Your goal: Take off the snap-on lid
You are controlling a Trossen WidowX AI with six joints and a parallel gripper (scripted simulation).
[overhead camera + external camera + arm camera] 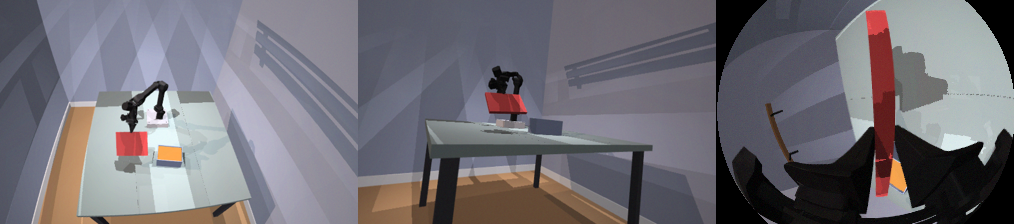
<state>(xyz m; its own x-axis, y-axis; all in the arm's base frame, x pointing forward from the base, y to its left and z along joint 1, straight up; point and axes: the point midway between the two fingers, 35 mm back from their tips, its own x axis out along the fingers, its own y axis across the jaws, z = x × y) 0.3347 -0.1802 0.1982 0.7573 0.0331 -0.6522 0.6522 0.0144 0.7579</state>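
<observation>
Right now the red lid is 6 cm ahead of my gripper tip, 5 cm below it and 1 cm to the left of it. Also, from my gripper tip: grey storage box 31 cm to the left, 18 cm below, 5 cm ahead.
</observation>
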